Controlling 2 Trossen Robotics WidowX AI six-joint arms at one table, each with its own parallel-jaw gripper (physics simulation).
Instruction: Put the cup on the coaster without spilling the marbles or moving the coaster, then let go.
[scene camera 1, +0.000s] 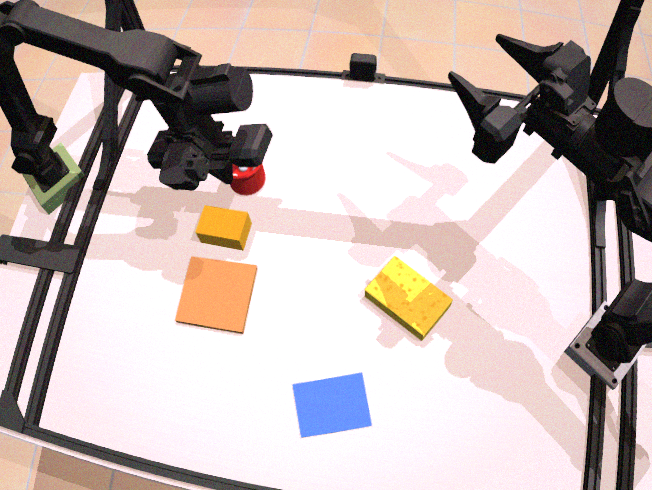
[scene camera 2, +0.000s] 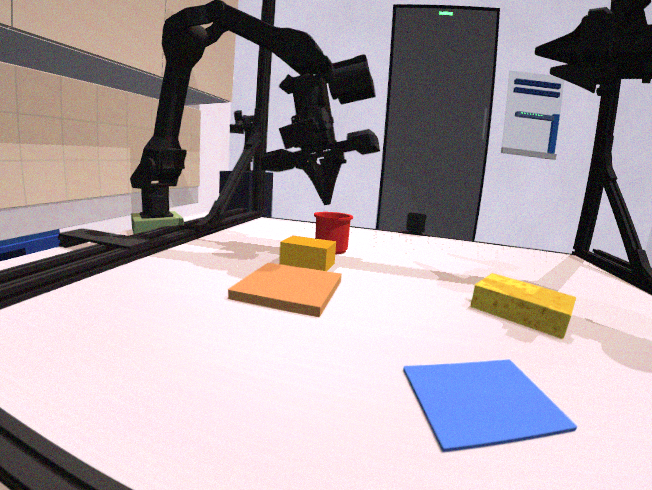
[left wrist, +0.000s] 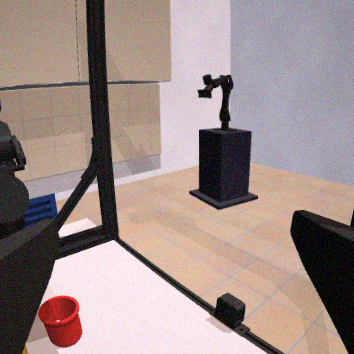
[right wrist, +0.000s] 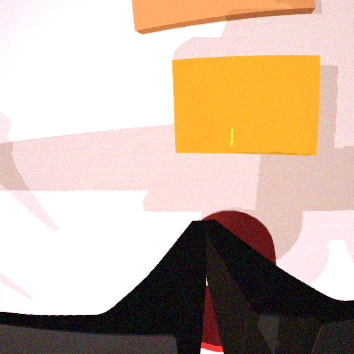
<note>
In view: the left gripper (scene camera 1: 473, 54), the right gripper (scene camera 1: 229, 182), a red cup (scene camera 2: 332, 226), a yellow block (scene camera 1: 228, 228), an orange square slab (scene camera 1: 216, 294) and a thin blue square (scene camera 2: 471, 405).
The red cup is seen too in scene camera 1 (scene camera 1: 249, 182), in the left wrist view (left wrist: 65, 308) and in the right wrist view (right wrist: 248, 228). The yellow block also shows in scene camera 2 (scene camera 2: 303, 252) and in the right wrist view (right wrist: 265, 104). The orange square slab also shows in scene camera 2 (scene camera 2: 305, 291). The left wrist view does not show the orange square slab: it is out of frame. The left wrist view does not show the thin blue square: it is out of frame.
</note>
